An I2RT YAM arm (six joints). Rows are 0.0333 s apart.
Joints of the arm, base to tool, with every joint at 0 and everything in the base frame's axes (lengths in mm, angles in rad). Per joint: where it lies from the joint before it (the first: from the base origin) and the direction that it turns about. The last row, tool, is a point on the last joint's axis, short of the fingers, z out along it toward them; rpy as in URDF.
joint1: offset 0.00 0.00 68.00 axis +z
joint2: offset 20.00 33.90 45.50 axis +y
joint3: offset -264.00 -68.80 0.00 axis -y
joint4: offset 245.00 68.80 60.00 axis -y
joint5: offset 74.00 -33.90 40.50 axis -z
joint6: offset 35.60 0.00 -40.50 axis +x
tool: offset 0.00 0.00 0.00 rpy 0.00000 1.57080 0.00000
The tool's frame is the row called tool.
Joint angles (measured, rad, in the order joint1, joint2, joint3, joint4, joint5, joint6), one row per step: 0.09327 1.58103 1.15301 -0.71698 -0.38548 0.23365; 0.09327 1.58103 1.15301 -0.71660 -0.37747 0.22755; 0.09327 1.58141 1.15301 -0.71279 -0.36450 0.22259; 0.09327 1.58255 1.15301 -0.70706 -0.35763 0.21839; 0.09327 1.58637 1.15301 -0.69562 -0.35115 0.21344; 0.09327 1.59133 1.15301 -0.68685 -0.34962 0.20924; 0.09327 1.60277 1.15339 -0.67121 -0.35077 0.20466; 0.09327 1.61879 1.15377 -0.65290 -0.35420 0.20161; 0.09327 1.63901 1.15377 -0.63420 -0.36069 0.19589; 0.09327 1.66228 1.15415 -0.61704 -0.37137 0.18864; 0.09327 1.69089 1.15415 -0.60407 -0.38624 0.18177; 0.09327 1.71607 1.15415 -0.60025 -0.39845 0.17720; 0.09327 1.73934 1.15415 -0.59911 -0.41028 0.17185; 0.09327 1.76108 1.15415 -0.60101 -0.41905 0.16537; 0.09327 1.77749 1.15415 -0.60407 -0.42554 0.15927; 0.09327 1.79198 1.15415 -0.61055 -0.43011 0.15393
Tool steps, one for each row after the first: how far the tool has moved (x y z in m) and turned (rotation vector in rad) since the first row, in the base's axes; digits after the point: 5 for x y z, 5 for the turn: 0.00011 -0.00026 -0.00008 -0.00934 -0.00354 0.00185; 0.00063 -0.00064 -0.00017 -0.02253 -0.01000 0.00066; 0.00138 -0.00080 -0.00033 -0.02981 -0.01679 0.00132; 0.00299 -0.00087 -0.00102 -0.03674 -0.02683 0.00268; 0.00443 -0.00078 -0.00211 -0.03928 -0.03240 0.00552; 0.00731 -0.00047 -0.00470 -0.03947 -0.03868 0.00978; 0.01090 -0.00002 -0.00855 -0.03724 -0.04231 0.01374; 0.01482 0.00056 -0.01382 -0.03355 -0.04263 0.02131; 0.01882 0.00129 -0.02004 -0.02692 -0.03913 0.03197; 0.02266 0.00214 -0.02830 -0.01696 -0.02540 0.04405; 0.02511 0.00278 -0.03601 -0.00884 -0.00524 0.05295; 0.02697 0.00334 -0.04328 -0.00116 0.01530 0.06213; 0.02828 0.00375 -0.05025 0.00344 0.03666 0.07090; 0.02901 0.00403 -0.05558 0.00648 0.05386 0.07839; 0.02922 0.00420 -0.06044 0.00804 0.07276 0.08444
